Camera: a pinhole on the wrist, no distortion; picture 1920 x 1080 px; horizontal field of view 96.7 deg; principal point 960.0 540.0 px. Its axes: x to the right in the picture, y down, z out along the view. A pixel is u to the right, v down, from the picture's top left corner.
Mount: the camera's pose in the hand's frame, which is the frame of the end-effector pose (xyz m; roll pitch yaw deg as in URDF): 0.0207 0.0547 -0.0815 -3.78 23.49 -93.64
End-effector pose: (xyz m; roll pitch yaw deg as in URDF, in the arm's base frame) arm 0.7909 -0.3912 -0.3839 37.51 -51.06 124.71
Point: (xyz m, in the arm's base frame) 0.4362 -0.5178 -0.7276
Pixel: behind the camera
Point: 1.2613 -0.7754 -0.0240
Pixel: 223.2 299.8
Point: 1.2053 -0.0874 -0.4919
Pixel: 1535.7 375.9
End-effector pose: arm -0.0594 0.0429 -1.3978 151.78 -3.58 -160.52
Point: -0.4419 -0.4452 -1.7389
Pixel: outside the picture
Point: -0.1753 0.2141 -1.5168
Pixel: 331.5 555.9
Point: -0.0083 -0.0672 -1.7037
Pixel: 1324.3 413.6
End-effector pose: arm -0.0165 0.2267 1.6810 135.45 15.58 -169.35
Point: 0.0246 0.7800 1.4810
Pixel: 286.9 286.9
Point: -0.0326 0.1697 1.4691
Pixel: 1393.2 730.3
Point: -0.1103 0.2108 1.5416
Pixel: 1164.4 974.1
